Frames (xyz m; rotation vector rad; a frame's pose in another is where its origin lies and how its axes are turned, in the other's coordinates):
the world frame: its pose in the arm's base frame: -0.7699 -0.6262 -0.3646 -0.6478 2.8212 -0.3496
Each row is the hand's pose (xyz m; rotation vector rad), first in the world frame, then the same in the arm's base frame.
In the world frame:
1: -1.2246 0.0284 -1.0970 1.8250 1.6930 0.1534
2: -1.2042 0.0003 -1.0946 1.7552 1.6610 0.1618
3: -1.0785 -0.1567 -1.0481 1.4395 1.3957 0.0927
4: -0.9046 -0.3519 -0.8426 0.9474 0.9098 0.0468
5: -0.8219 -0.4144 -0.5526 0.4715 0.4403 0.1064
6: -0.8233 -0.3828 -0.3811 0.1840 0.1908 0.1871
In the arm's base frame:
1: -0.0026 0.1481 0.8665 -0.3522 -0.7726 2.1037
2: -0.0087 0.1139 0.8687 -0.3391 -0.8618 2.0770
3: -0.0440 -0.0884 0.8479 -0.1463 -1.3352 1.9818
4: -0.0635 -0.3744 0.6793 0.1491 -2.1081 1.6854
5: -0.0331 -0.5184 0.4088 0.3270 -2.8088 1.1534
6: 0.0018 -0.5209 0.2379 -0.3246 2.9492 -0.6576

